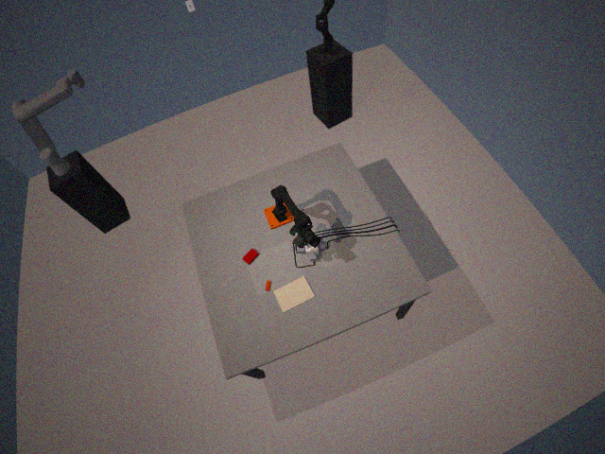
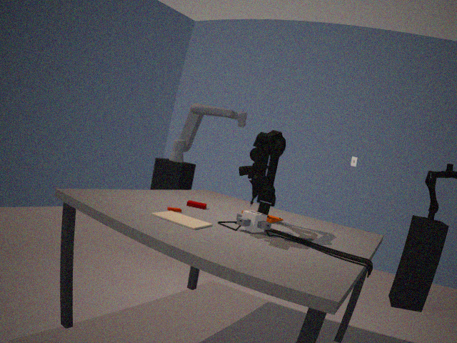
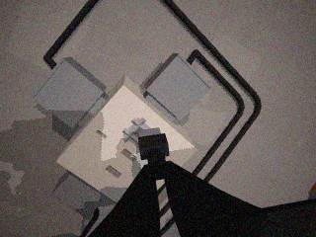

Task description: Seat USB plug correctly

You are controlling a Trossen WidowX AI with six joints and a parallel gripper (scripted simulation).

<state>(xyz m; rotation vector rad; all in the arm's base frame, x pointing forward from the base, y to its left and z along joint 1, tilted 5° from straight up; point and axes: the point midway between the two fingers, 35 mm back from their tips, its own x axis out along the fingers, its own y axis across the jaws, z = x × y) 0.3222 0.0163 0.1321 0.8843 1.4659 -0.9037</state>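
The black USB plug is 2 cm below my gripper tip. The rest, counted from my gripper tip: cream pad: 19 cm ahead, 22 cm to the right, 13 cm below; red block: 18 cm behind, 33 cm to the right, 13 cm below; small orange piece: 6 cm ahead, 33 cm to the right, 13 cm below.
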